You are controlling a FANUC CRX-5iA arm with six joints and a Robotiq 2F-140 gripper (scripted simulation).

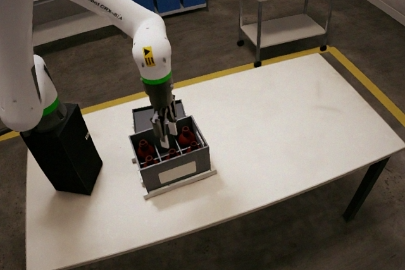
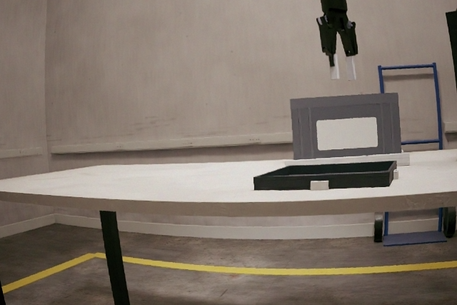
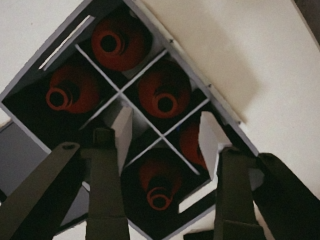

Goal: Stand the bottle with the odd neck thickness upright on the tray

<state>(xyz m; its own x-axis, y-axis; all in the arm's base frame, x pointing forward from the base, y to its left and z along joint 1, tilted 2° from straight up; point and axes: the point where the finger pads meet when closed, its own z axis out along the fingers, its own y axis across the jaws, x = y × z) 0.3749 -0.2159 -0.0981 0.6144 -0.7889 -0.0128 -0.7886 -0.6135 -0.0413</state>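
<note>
Now: the crate 50 mm to the left of my hand and 170 mm below it. Also, from my hand: dark tray: 70 mm ahead, 330 mm to the left, 240 mm below; bottle: 80 mm behind, 100 mm to the left, 170 mm below.
</note>
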